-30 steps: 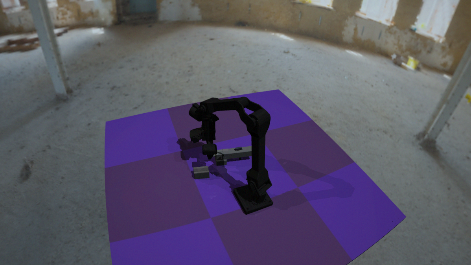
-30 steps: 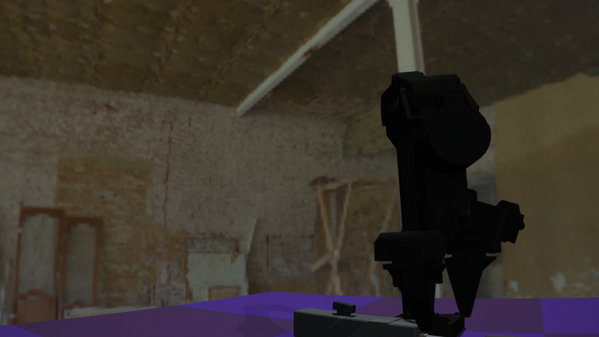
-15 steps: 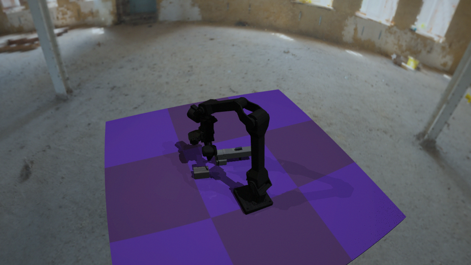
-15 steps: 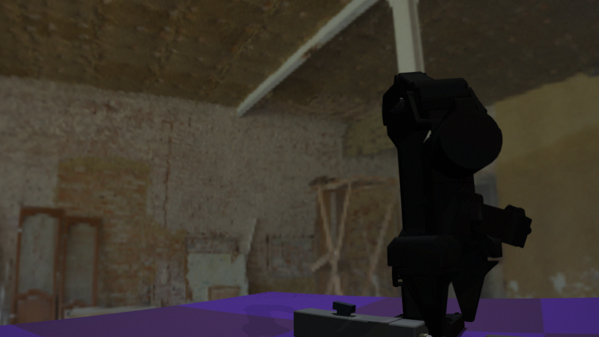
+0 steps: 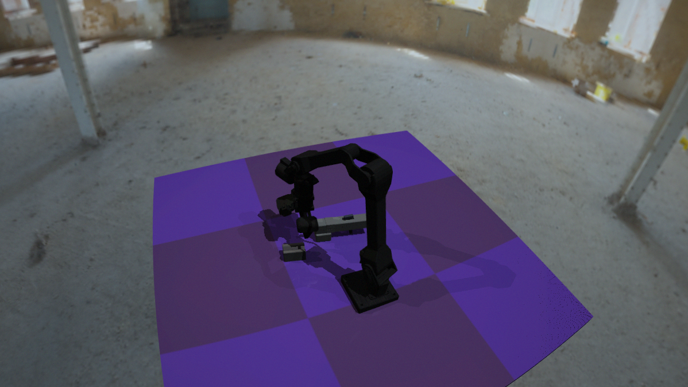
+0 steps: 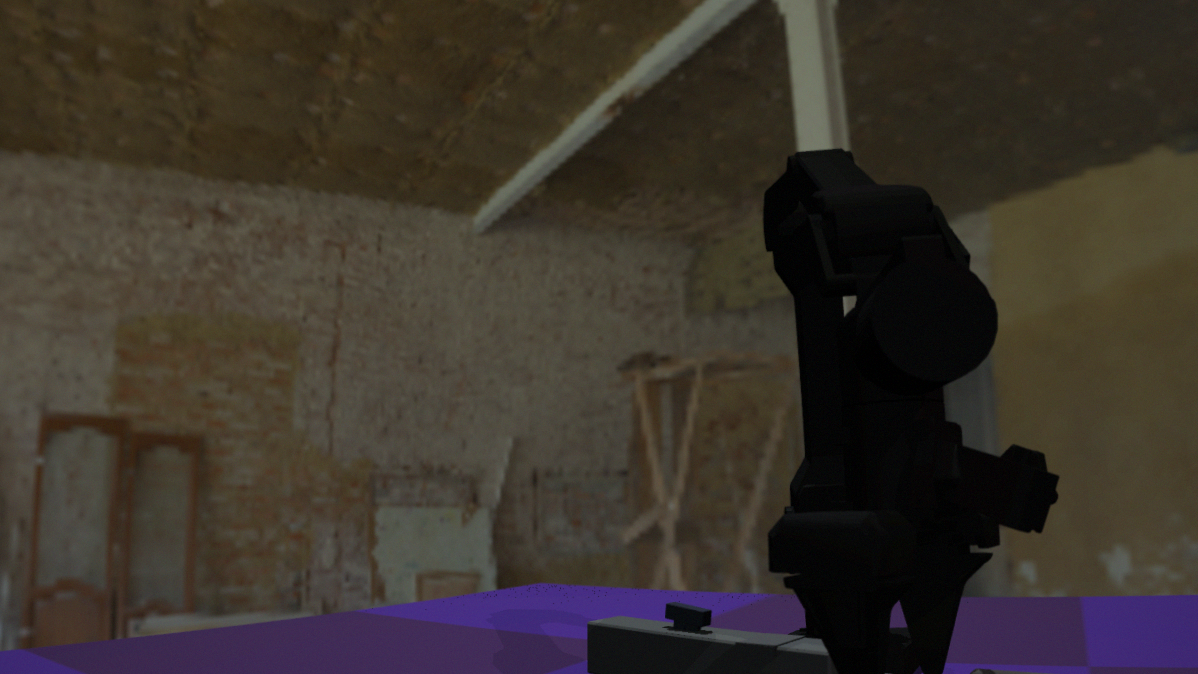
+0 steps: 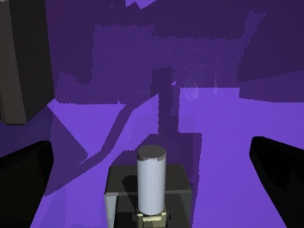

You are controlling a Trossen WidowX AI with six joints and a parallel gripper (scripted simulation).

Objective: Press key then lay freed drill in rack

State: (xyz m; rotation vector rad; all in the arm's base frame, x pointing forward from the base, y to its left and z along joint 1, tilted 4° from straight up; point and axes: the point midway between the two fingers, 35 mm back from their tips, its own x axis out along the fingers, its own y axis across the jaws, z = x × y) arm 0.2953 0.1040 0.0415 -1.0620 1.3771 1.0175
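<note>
My gripper tip is now 60 mm to the left of the drill and 20 mm past it. Round my gripper tip: grey housing block (120 mm to the right, 30 mm behind); then rack (60 mm to the left, 60 mm behind, 30 mm below); then dark key (140 mm to the right, 40 mm behind, 10 mm above).
</note>
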